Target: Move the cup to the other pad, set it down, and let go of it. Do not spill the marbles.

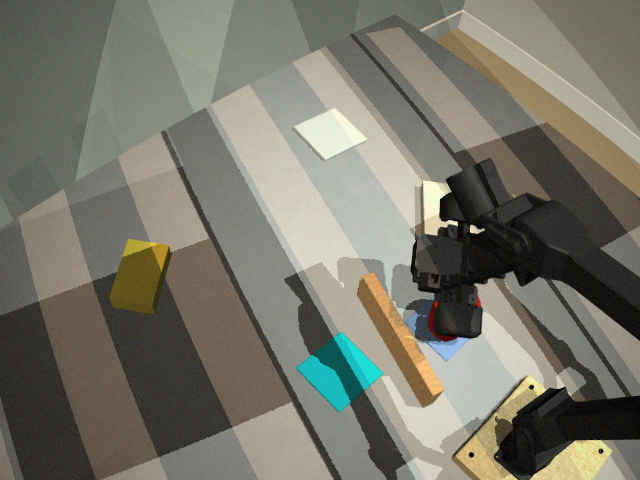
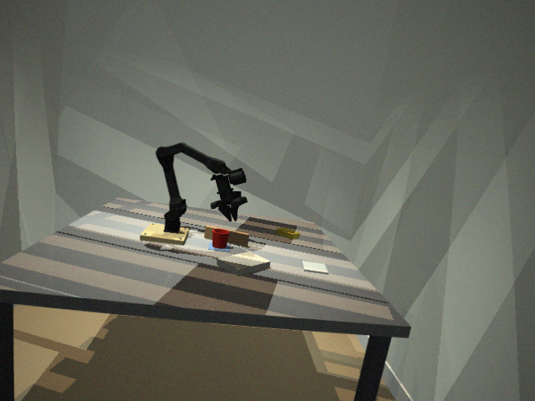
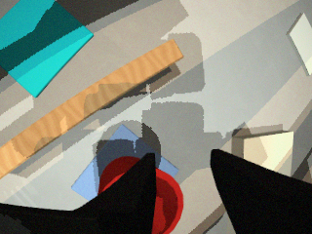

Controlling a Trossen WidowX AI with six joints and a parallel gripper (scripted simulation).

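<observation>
Right now the red cup is 50 mm behind my gripper tip, 30 mm to the right of it and 80 mm below it. Round my gripper tip: thick cream slab (50 mm ahead, 220 mm to the right, 110 mm below); then teal pad (10 mm ahead, 150 mm to the left, 130 mm below); then wooden bar (20 mm behind, 60 mm to the left, 100 mm below).
</observation>
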